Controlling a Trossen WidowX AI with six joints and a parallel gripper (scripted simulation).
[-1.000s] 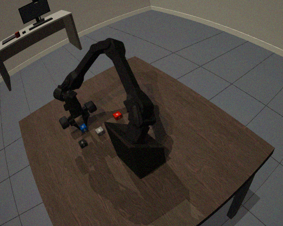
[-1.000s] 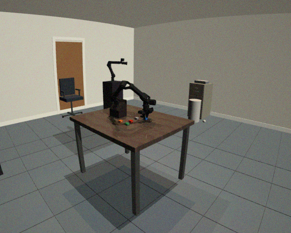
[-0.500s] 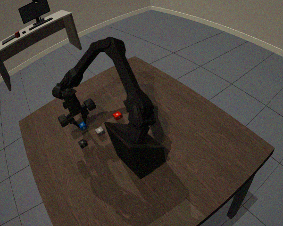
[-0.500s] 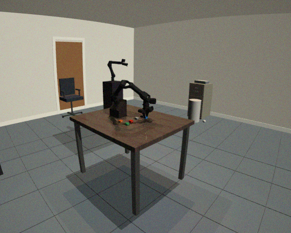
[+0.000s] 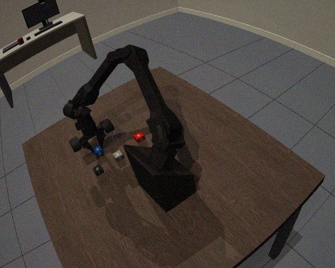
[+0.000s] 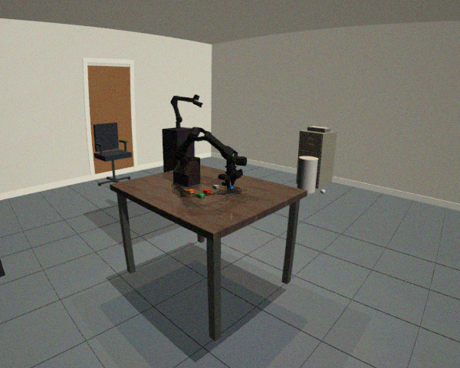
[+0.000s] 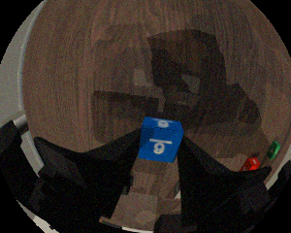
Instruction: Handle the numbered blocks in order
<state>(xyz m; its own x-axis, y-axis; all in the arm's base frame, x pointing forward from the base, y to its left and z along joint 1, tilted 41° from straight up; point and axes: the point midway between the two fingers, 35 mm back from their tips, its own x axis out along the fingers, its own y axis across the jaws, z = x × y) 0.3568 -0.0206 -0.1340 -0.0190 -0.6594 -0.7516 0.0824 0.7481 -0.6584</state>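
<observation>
Right now the blue block is right at my gripper tip. The rest, counted from my gripper tip: black block: 9 cm behind, 5 cm to the left; red block: 16 cm to the right, 6 cm behind; grey block: 9 cm behind, 5 cm to the right.
</observation>
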